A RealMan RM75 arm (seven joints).
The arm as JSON. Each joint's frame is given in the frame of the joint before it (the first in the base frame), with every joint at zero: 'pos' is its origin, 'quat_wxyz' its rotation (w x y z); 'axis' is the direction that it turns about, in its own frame. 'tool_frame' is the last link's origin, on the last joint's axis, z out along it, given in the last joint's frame.
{
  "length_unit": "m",
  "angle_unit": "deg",
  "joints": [
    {
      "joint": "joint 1",
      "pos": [
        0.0,
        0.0,
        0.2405
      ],
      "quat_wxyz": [
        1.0,
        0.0,
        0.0,
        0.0
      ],
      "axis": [
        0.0,
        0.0,
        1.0
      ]
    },
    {
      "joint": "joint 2",
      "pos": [
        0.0,
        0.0,
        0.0
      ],
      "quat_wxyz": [
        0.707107,
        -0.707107,
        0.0,
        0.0
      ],
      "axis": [
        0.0,
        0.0,
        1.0
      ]
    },
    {
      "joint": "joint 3",
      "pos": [
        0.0,
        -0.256,
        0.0
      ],
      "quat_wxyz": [
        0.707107,
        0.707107,
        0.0,
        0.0
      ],
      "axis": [
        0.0,
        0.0,
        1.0
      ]
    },
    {
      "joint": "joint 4",
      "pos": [
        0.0,
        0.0,
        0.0
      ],
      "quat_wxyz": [
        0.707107,
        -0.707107,
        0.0,
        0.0
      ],
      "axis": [
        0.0,
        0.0,
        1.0
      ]
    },
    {
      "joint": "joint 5",
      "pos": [
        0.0,
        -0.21,
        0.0
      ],
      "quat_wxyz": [
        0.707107,
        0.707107,
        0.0,
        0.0
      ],
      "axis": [
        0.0,
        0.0,
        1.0
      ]
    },
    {
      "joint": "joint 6",
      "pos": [
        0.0,
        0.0,
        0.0
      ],
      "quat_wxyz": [
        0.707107,
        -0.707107,
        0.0,
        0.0
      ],
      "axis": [
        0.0,
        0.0,
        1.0
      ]
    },
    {
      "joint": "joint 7",
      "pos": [
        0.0,
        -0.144,
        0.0
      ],
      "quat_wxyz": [
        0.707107,
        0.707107,
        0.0,
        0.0
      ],
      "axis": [
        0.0,
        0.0,
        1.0
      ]
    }
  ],
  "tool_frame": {
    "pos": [
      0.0,
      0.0,
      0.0
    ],
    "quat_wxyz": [
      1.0,
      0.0,
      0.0,
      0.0
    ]
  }
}
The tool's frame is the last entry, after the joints.
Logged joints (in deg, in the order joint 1, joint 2, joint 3, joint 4, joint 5, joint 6, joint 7), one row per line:
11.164, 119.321, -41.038, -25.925, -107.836, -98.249, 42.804
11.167, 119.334, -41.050, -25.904, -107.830, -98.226, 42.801
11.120, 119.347, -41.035, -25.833, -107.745, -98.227, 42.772
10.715, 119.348, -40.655, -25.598, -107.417, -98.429, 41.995
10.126, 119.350, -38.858, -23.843, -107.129, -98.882, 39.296
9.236, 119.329, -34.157, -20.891, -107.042, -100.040, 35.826
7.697, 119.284, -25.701, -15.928, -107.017, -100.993, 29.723
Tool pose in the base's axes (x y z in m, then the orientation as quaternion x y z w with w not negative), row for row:
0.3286, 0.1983, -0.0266, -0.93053, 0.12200, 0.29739, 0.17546
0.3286, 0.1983, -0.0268, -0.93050, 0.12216, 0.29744, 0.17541
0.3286, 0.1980, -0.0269, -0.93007, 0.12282, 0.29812, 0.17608
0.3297, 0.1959, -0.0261, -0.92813, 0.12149, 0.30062, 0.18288
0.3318, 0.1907, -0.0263, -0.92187, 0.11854, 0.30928, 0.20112
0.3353, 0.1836, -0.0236, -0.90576, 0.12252, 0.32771, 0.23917
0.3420, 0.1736, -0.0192, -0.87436, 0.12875, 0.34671, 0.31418
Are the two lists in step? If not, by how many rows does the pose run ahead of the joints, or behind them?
They are in step.
